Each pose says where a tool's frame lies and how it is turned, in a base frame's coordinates. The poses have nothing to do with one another.
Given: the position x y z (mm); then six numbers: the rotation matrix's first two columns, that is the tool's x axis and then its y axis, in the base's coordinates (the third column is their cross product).
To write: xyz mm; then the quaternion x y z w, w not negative. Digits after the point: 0 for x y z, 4 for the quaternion.
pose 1, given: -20 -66 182 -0.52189 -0.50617 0.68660 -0.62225 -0.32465 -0.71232
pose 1, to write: -20 -66 182 0.4869 -0.5794 0.6521 0.0445
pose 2, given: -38 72 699 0.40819 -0.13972 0.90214 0.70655 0.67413 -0.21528
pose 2, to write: -38 72 699 -0.3001 -0.4722 -0.2700 0.7836
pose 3, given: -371 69 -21 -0.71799 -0.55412 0.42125 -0.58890 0.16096 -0.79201
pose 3, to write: -371 69 -21 0.3751 -0.7617 0.5280 0.0165
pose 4, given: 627 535 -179 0.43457 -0.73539 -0.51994 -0.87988 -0.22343 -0.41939
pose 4, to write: 627 535 -179 -0.7749 0.5211 0.1057 0.3417
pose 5, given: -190 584 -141 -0.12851 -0.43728 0.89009 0.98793 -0.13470 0.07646
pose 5, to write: -190 584 -141 -0.3731 -0.3689 -0.6543 0.5445
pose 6, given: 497 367 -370 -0.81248 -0.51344 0.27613 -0.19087 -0.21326 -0.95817
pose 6, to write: 497 367 -370 -0.2853 0.6172 -0.7247 0.1113
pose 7, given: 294 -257 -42 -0.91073 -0.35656 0.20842 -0.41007 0.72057 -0.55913
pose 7, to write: 294 -257 -42 0.2069 -0.9265 0.3113 0.0430
